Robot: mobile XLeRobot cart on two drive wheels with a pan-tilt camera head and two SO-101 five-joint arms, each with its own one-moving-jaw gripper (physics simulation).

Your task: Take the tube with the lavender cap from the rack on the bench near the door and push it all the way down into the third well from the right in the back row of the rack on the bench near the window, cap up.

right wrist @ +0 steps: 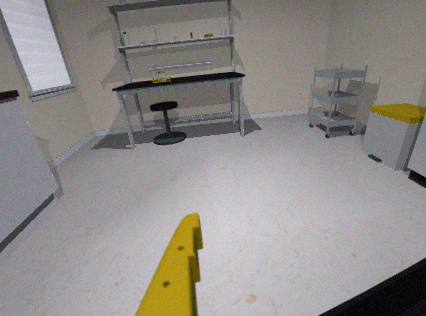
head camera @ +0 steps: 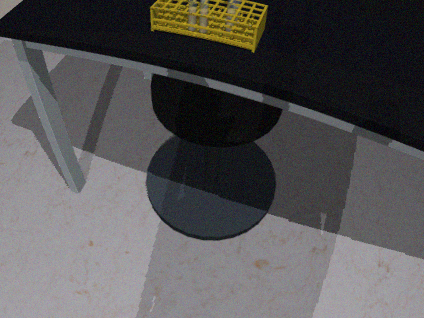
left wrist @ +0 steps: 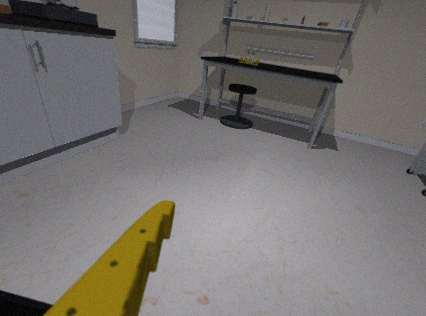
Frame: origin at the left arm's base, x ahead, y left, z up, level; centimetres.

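Where they show: left end effector, tool point: [left wrist: 173, 215]; right end effector, tool point: [right wrist: 200, 225].
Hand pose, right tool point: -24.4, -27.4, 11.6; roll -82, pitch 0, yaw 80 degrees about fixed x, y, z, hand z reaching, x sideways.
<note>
After its pixels a point has its place, as x, y, z.
A yellow tube rack [head camera: 257, 40] [left wrist: 248, 61] [right wrist: 161, 80] stands on the black-topped bench [head camera: 325, 75] @(55.2, -33.8, -1.3) [left wrist: 295, 71] @(-277.2, 42.8, -1.3) [right wrist: 210, 78] @(-257.8, 43.7, -2.1). In the head view it is at the top edge and several clear tubes stand in it, their caps cut off by the frame. In the wrist views the rack is small and far, and a lavender cap cannot be made out. My left gripper [left wrist: 164, 212] is fully open, with one notched jaw showing over the floor, far from the rack. My right gripper [right wrist: 191, 222] is also fully open and far from the rack. The second rack does not show.
A round stool [head camera: 215, 117] [left wrist: 242, 89] @(-279.7, -10.5, -29.4) [right wrist: 164, 106] @(-279.6, -11.5, -29.3) stands by the bench's front edge, its base on the floor. White cabinets [left wrist: 75, 85] @(-150.5, -121.5, -23.1) [right wrist: 20, 170] @(-164.4, -118.0, -34.0) are at the left. A grey cart [right wrist: 314, 95] @(-234.7, 172.6, -34.6) and a yellow-lidded bin [right wrist: 397, 112] @(-126.6, 160.1, -32.5) stand at the right in the right wrist view.
</note>
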